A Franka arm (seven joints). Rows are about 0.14 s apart.
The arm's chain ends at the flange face. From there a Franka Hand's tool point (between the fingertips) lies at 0.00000 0.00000 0.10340 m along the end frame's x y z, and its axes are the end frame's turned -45 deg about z.
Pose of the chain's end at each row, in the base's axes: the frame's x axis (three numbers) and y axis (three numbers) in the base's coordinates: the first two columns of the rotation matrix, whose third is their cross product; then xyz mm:
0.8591, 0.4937, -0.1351, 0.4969, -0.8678, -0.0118, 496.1, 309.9, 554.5
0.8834, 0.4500, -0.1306, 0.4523, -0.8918, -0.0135, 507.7, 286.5, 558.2
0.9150, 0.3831, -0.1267, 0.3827, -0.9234, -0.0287, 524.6, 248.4, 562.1
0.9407, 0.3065, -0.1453, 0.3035, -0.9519, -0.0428, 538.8, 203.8, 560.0
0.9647, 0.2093, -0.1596, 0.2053, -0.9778, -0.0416, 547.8, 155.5, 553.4
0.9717, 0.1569, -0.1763, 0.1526, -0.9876, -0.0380, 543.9, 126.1, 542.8
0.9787, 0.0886, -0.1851, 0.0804, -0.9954, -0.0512, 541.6, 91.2, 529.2
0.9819, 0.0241, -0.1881, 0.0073, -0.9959, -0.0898, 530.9, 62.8, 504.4
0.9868, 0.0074, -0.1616, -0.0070, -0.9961, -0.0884, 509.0, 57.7, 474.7
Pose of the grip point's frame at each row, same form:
0.2561, 0.9627, -0.0872, 0.9588, -0.2645, -0.1039, 483.4, 304.0, 452.0
0.3048, 0.9488, -0.0828, 0.9445, -0.3124, -0.1019, 495.0, 281.6, 455.7
0.3764, 0.9238, -0.0693, 0.9176, -0.3820, -0.1099, 511.4, 246.1, 459.6
0.4506, 0.8898, -0.0725, 0.8798, -0.4564, -0.1330, 523.1, 203.4, 457.8
0.5370, 0.8394, -0.0834, 0.8273, -0.5434, -0.1423, 530.8, 156.3, 451.4
0.5792, 0.8093, -0.0978, 0.7950, -0.5874, -0.1515, 525.3, 127.1, 441.1
0.6352, 0.7665, -0.0947, 0.7489, -0.6412, -0.1671, 522.1, 94.8, 427.7
0.6891, 0.7212, -0.0695, 0.6995, -0.6872, -0.1965, 511.3, 71.8, 403.3
0.7027, 0.7096, -0.0518, 0.6928, -0.6991, -0.1768, 492.3, 66.8, 373.1

